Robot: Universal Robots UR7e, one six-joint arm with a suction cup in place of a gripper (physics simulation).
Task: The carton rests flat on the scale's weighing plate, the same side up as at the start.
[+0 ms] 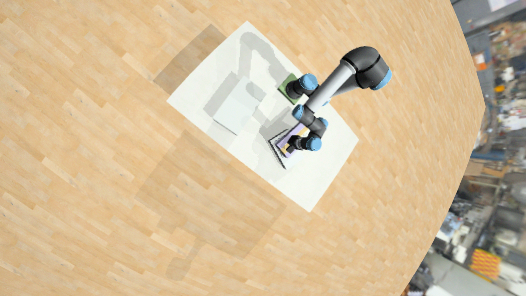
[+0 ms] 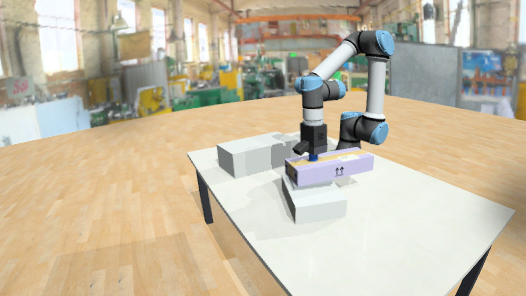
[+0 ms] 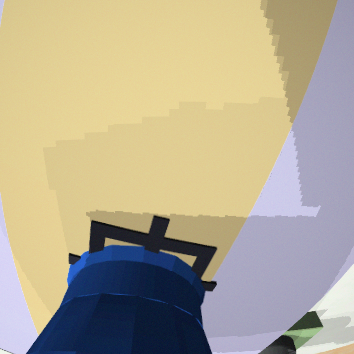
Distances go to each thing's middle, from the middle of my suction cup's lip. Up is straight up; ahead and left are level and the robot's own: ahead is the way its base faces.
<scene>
The lilac carton (image 2: 331, 165) is 70 mm behind my suction cup, 20 mm to the left of it and 40 mm below it. The rest, counted from my suction cup: pale grey block (image 2: 247, 156): 10 mm ahead, 440 mm to the right, 100 mm below.
</scene>
